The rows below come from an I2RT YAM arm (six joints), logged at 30 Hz.
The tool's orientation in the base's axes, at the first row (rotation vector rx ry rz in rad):
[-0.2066, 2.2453, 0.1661]
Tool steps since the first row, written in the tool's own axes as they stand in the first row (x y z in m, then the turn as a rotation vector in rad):
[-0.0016, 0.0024, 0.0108, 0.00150, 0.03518, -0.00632]
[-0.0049, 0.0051, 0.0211, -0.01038, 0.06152, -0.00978]
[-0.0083, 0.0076, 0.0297, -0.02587, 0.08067, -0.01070]
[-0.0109, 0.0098, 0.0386, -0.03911, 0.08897, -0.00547]
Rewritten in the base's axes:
[0.0087, 0.0045, -0.0054, -0.01292, 0.03305, 0.00452]
[0.0179, 0.0094, -0.0092, -0.01354, 0.05923, 0.01721]
[0.0260, 0.0138, -0.0118, -0.00851, 0.07920, 0.03076]
[0.0339, 0.0179, -0.0153, 0.00198, 0.08952, 0.03817]

